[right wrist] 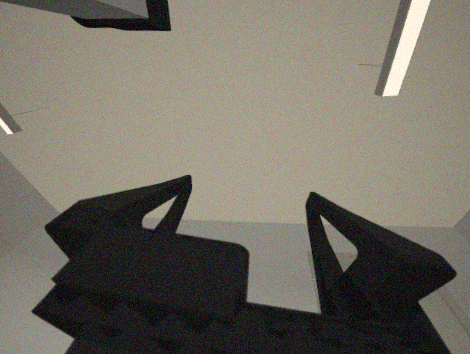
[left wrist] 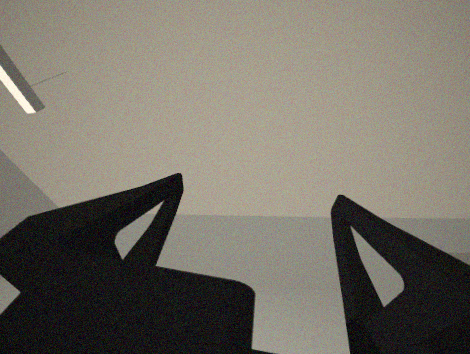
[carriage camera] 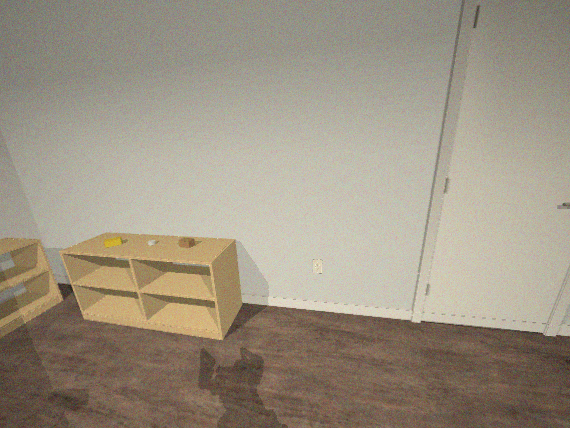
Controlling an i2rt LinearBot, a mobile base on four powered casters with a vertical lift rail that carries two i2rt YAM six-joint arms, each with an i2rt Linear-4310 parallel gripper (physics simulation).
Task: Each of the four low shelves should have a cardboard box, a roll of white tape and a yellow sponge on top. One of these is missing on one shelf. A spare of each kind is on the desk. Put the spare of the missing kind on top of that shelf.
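Frame: origin at the left arm's base, x ahead, y left, z up, level; metres.
Seen in the pictures: left gripper, fingertip midpoint: [left wrist: 256, 191]; right gripper, fingertip midpoint: [right wrist: 248, 189].
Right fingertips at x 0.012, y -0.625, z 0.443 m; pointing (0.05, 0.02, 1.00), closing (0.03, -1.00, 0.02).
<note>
A point is followed by its place in that frame.
A low wooden shelf [carriage camera: 227, 290] @[x 1.276, y 0.148, z -0.573 m] stands against the wall at the left of the carriage view. On its top, from left to right, are a yellow sponge [carriage camera: 113, 242] @[x 1.411, y 1.008, z -0.236 m], a roll of white tape [carriage camera: 152, 242] @[x 1.413, y 0.713, z -0.244 m] and a brown cardboard box [carriage camera: 187, 242] @[x 1.346, y 0.414, z -0.221 m]. Part of a second low shelf [carriage camera: 44, 270] @[x 1.536, y 1.793, z -0.535 m] shows at the left edge; the visible part of its top bears no object. The desk does not show in the carriage view. My left gripper [left wrist: 256, 191] @[x 0.028, y -0.004, z 0.443 m] is open and empty, pointing up toward the ceiling. My right gripper [right wrist: 248, 189] @[x 0.012, y -0.625, z 0.443 m] is open and empty, also pointing up.
A white door [carriage camera: 505, 175] @[x 1.222, y -1.568, z 0.207 m] is in the wall at the right. A wall outlet [carriage camera: 317, 266] @[x 1.416, y -0.517, z -0.475 m] sits right of the shelf. Shadows of the robot fall on the dark wood floor [carriage camera: 350, 370] @[x 0.905, y -0.653, z -0.874 m]. Ceiling lights [left wrist: 17, 90] [right wrist: 406, 47] show above the grippers.
</note>
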